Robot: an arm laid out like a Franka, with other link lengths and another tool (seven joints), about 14 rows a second.
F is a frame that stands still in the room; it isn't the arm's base.
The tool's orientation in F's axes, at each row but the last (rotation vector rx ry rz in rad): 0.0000 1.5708 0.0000; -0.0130 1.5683 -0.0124; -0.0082 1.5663 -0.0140; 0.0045 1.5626 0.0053
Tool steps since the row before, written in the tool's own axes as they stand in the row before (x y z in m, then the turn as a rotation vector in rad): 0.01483 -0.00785 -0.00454 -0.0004 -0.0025 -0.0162; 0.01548 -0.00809 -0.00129 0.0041 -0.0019 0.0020; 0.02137 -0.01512 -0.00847 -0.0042 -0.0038 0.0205; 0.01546 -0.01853 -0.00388 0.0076 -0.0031 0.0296
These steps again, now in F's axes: -0.00454 -0.00785 -0.01483 -0.0162 -0.0025 0.0004; -0.00125 -0.00834 -0.01535 0.0020 -0.0020 -0.0041; -0.00843 -0.01539 -0.02119 0.0205 -0.0038 0.0043; -0.00374 -0.01843 -0.01561 0.0297 -0.0030 -0.0074
